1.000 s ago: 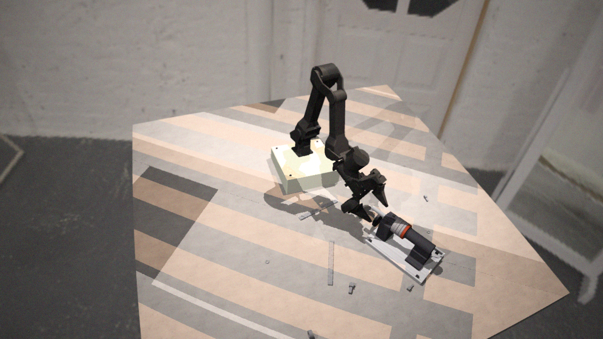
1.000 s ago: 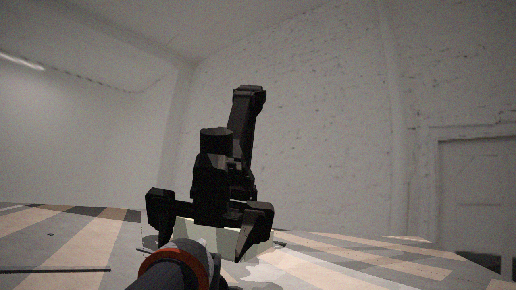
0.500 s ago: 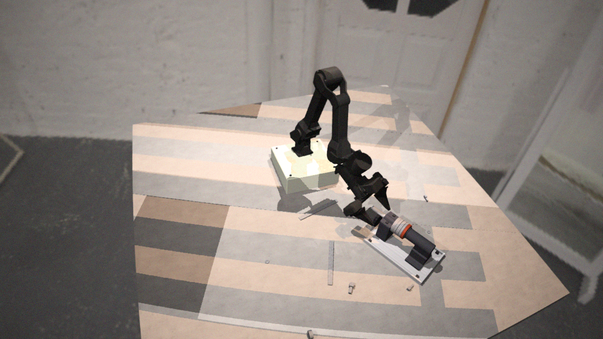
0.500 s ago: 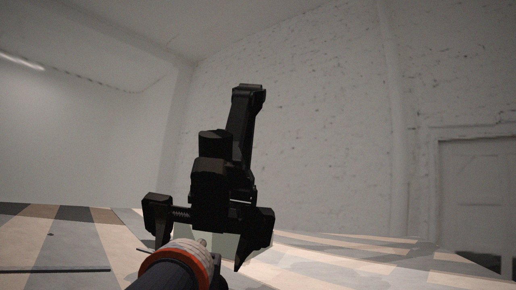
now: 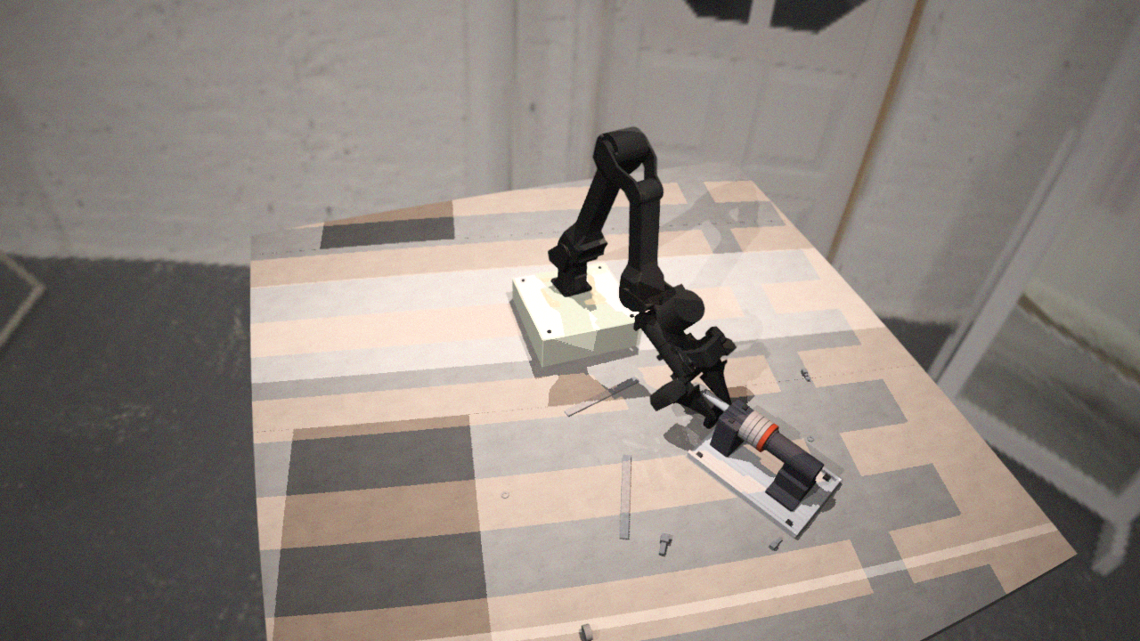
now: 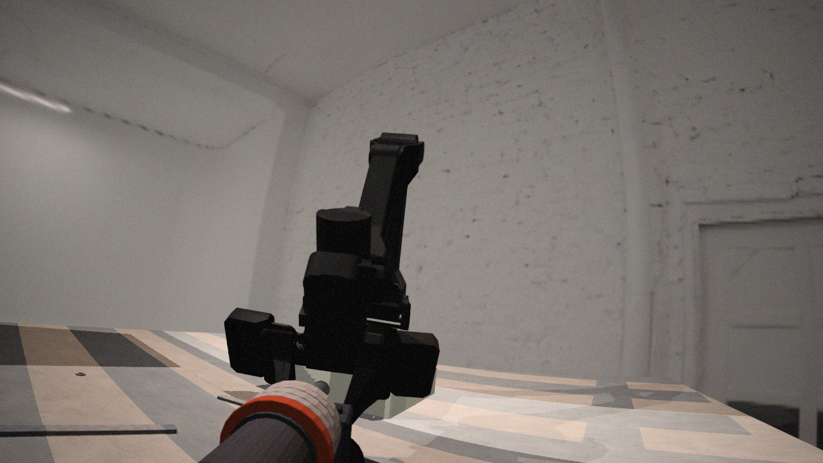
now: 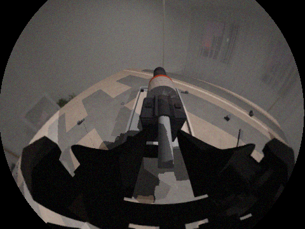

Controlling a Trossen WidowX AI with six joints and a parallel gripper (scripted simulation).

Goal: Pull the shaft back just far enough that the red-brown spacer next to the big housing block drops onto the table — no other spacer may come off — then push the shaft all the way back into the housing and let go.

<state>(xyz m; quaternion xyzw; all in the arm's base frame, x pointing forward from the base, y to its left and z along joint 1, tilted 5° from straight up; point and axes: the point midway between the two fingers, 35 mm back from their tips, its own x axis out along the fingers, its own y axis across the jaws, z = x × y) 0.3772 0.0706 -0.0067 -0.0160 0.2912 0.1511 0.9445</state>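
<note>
Right now my gripper tip is 90 mm short of the red-brown spacer, 30 mm to the right of it and 20 mm below it. From my gripper tip the other things lie so: pale shaft (40 mm ahead, 20 mm above, 10 mm to the left).
</note>
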